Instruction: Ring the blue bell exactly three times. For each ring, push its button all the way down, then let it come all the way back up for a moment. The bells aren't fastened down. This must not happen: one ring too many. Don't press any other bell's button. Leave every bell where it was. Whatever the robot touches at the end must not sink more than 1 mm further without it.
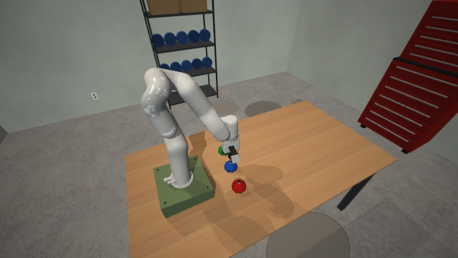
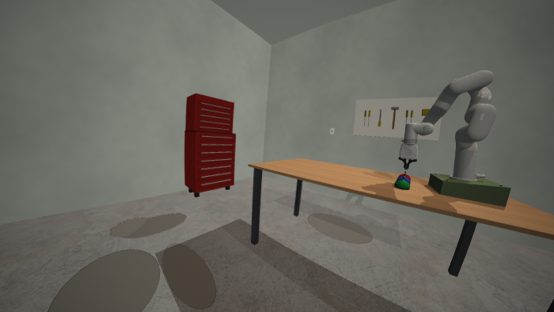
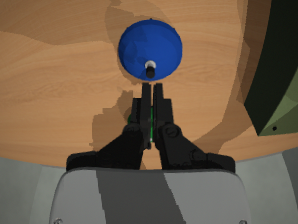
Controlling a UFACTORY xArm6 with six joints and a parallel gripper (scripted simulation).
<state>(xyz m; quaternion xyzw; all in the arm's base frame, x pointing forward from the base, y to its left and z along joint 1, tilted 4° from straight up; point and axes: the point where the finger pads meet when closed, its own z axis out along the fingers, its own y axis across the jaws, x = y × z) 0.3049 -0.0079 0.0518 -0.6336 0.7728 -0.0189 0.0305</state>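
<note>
My hand is 8 cm above the blue bell. The rest, counted from my hand: red bell 3 cm behind, 15 cm to the right, 8 cm below; green bell 3 cm ahead, 15 cm to the left, 8 cm below.
</note>
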